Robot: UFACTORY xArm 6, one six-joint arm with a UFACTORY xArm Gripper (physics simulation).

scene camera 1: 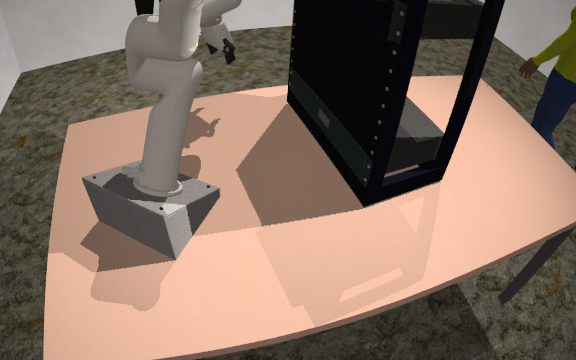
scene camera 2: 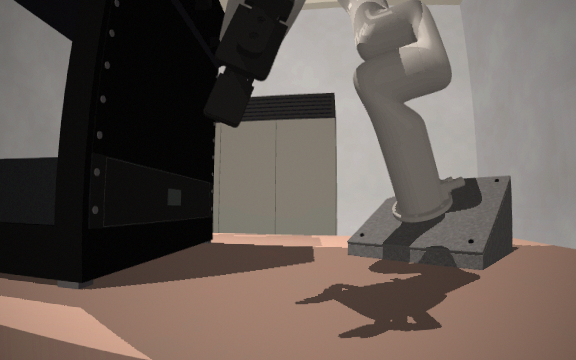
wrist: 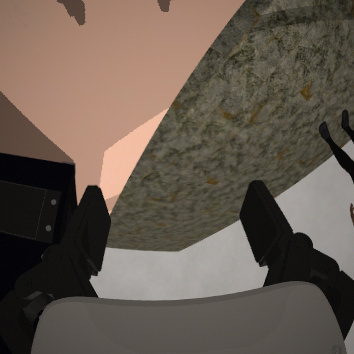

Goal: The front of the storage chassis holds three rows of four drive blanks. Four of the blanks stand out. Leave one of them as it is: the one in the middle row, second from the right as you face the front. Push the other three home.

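Seen in the pictures: gripper, fingertip midpoint: [scene camera 1: 222, 56] [scene camera 2: 227, 100] [wrist: 175, 201]; arm's base, link origin: [scene camera 1: 157, 186] [scene camera 2: 422, 206].
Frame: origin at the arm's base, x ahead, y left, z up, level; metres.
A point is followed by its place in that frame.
Observation:
The black rack [scene camera 1: 367, 196] {x 0.505, y -0.106, z -0.050 m} [scene camera 2: 70, 250] {x 0.460, y 0.396, z -0.054 m} [wrist: 65, 175] {x 0.446, y 0.384, z -0.062 m} stands on the table. A dark box [scene camera 1: 450, 22] {x 0.652, y -0.058, z 0.414 m} shows high inside it in scene view 1; I cannot tell whether it is the storage chassis. The drive blanks cannot be made out in any view; the rack's upper front is very dark or cut off by the frame. My gripper [scene camera 1: 220, 50] {x 0.241, y 0.472, z 0.073 m} [scene camera 2: 227, 100] {x 0.241, y 0.472, z 0.073 m} [wrist: 175, 201] {x 0.241, y 0.472, z 0.073 m} is open and empty, tilted downward, high above the table on the rack's front side. In the wrist view its left finger overlaps the rack's edge, and table edge, floor and wall show between the fingers.
A low panel [scene camera 1: 345, 145] {x 0.485, y 0.022, z 0.014 m} [scene camera 2: 140, 195] {x 0.457, y 0.269, z 0.013 m} [wrist: 20, 207] {x 0.451, y 0.320, z 0.013 m} with screws crosses the rack's lower front. The arm's wedge-shaped base [scene camera 1: 132, 220] {x -0.070, y -0.085, z -0.010 m} [scene camera 2: 500, 220] {x -0.121, y 0.097, z -0.027 m} stands on the table [scene camera 1: 200, 300] {x 0.052, y -0.269, z -0.097 m} [scene camera 2: 250, 320] {x 0.240, y 0.415, z -0.097 m} [wrist: 125, 60] {x 0.238, y 0.424, z -0.097 m}, facing the rack. A cabinet [scene camera 2: 305, 175] stands behind. A person [scene camera 1: 562, 60] stands beyond the table.

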